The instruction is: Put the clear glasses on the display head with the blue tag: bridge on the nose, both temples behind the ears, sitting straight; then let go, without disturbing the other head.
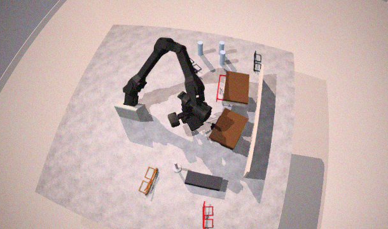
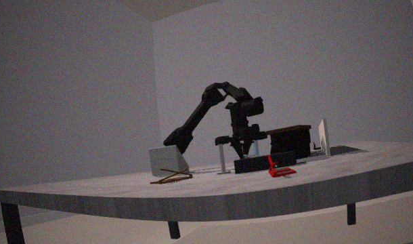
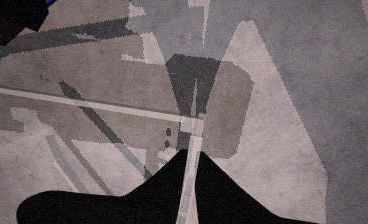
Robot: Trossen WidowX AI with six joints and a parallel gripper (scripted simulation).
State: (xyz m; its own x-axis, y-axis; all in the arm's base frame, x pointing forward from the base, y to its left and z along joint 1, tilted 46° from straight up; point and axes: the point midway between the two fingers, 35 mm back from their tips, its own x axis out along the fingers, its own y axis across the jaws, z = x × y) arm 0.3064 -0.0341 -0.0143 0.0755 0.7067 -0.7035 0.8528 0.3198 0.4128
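My gripper tip is 2 cm past the post, 23 cm to the left of it and 1 cm below it. From my gripper tip the other things lie so: pale panel 32 cm ahead, 6 cm to the left, 4 cm above; then black box 11 cm ahead, 28 cm to the right.
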